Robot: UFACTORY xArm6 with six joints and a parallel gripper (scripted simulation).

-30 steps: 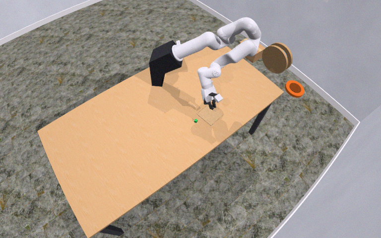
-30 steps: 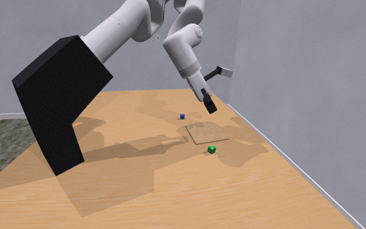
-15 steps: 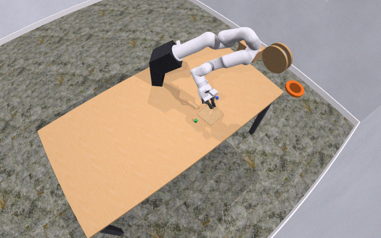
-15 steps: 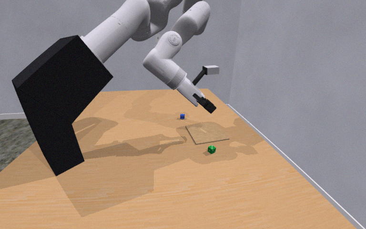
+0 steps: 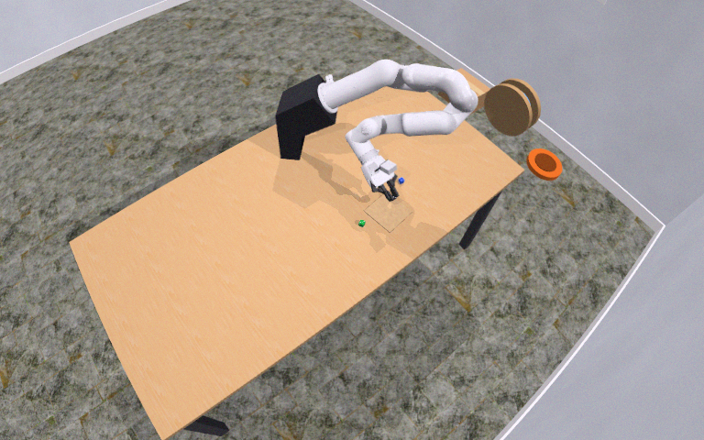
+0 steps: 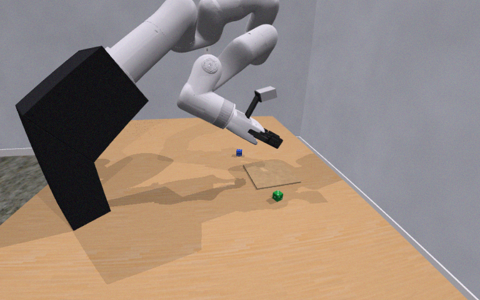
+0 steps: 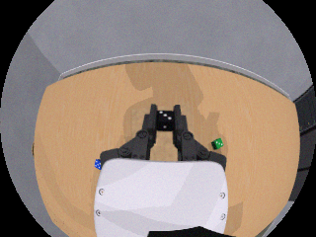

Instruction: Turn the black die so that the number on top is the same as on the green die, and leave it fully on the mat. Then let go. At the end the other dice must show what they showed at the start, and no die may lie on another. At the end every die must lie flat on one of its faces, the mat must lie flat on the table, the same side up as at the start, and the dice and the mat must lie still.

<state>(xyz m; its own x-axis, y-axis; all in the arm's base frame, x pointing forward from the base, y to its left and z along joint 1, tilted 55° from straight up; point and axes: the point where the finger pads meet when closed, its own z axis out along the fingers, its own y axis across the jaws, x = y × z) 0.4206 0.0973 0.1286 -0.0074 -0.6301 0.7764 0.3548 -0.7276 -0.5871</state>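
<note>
The tan mat lies 120 mm below my hand. Round my hand: green die 40 mm ahead, 120 mm to the right, 110 mm below; black die 10 mm ahead, 10 mm below; blue die 130 mm behind, 100 mm to the left, 110 mm below.
</note>
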